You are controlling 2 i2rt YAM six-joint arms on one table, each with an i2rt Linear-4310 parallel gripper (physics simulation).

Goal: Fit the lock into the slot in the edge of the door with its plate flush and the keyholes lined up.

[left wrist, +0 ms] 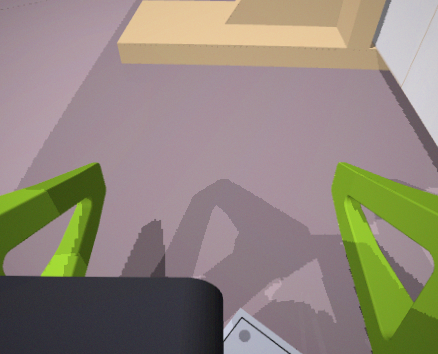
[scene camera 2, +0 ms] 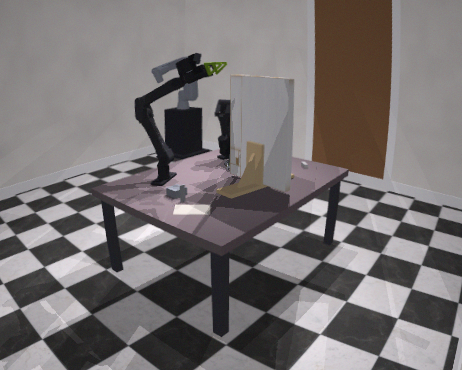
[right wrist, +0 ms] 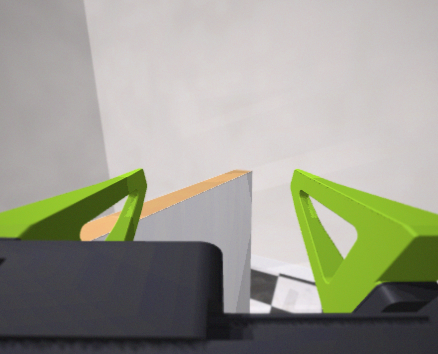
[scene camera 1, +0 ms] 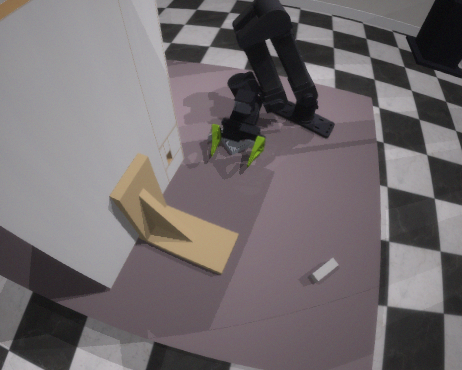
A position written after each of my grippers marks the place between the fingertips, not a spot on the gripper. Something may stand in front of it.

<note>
My left gripper [scene camera 1: 229, 160] is open, holding nothing. Also in view: a lock [left wrist: 242, 326]. My right gripper [right wrist: 218, 177] is open and holds nothing. Further things: a white door [right wrist: 218, 210] and a tan wooden bracket [left wrist: 315, 41].
My left gripper also shows in the left wrist view [left wrist: 218, 175]. The white door is seen too in the left wrist view [left wrist: 398, 38]. The right wrist view does not show the lock: it is out of frame.
</note>
